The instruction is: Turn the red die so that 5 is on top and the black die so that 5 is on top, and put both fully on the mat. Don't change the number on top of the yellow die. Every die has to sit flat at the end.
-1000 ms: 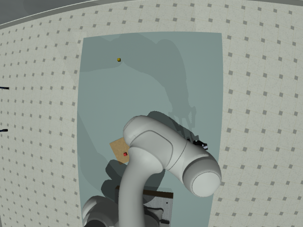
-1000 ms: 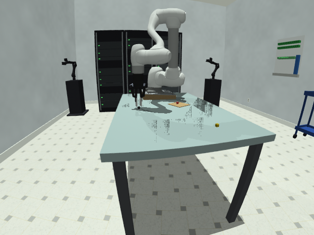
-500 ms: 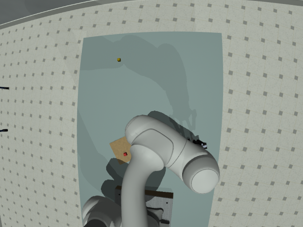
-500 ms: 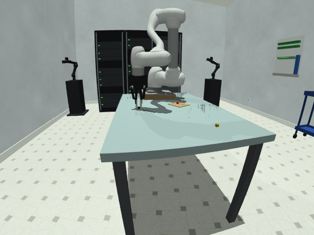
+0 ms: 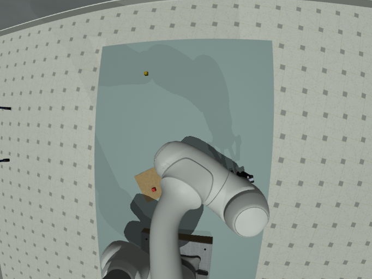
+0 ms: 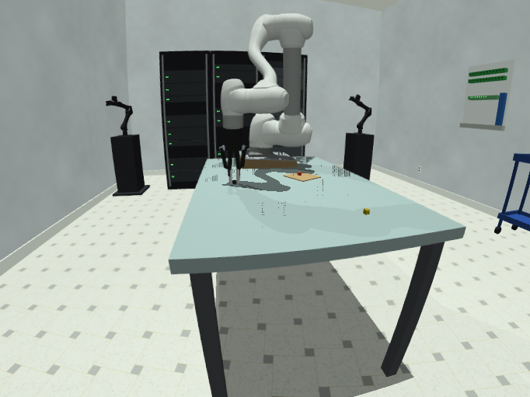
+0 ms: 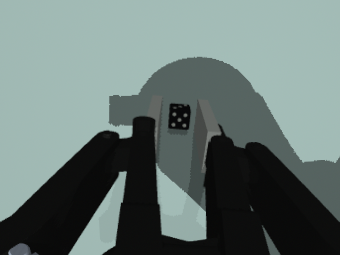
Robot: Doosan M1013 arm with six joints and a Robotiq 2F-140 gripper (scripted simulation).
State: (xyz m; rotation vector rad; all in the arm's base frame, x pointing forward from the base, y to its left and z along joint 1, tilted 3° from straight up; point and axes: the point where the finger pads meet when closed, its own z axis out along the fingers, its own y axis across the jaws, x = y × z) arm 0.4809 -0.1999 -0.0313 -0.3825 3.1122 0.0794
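Now: the black die 30 mm below my hand. From my hand the other things lie so: tan mat (350 mm to the left, 80 mm behind, 30 mm below); then yellow die (440 mm ahead, 400 mm to the left, 30 mm below); then red die (340 mm to the left, 100 mm behind, 20 mm below).
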